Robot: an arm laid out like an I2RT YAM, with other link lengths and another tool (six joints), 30 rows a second.
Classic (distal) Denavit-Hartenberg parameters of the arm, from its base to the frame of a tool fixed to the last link. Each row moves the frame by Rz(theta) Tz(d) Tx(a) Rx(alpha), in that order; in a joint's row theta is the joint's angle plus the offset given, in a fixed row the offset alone. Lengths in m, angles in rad.
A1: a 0.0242, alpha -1.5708, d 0.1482, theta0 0
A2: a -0.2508, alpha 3.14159, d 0, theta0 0
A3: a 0.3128, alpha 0, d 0, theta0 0.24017
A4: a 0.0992, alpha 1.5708, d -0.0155, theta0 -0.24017
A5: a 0, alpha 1.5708, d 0.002, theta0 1.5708
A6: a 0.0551, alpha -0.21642, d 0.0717, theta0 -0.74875
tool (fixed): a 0, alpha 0, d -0.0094, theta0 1.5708
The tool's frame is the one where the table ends.
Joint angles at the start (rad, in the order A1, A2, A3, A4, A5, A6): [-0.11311, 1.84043, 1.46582, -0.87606, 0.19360, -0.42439]
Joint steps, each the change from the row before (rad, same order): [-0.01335, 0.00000, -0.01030, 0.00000, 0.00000, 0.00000]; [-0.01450, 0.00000, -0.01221, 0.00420, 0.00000, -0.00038]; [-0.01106, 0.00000, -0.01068, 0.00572, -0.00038, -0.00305]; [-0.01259, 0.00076, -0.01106, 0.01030, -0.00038, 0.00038]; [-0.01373, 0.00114, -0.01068, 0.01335, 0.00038, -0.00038]
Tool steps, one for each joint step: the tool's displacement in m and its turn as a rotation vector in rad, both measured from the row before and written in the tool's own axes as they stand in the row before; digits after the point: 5 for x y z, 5 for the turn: [0.00554, 0.00076, 0.00585, -0.01199, 0.00867, 0.00809]; [0.00580, 0.00053, 0.00643, -0.01032, 0.00810, 0.00966]; [0.00412, 0.00046, 0.00517, -0.00650, 0.00532, 0.00509]; [0.00466, -0.00025, 0.00567, -0.00475, 0.00450, 0.01115]; [0.00500, -0.00095, 0.00571, -0.00202, 0.00444, 0.01266]
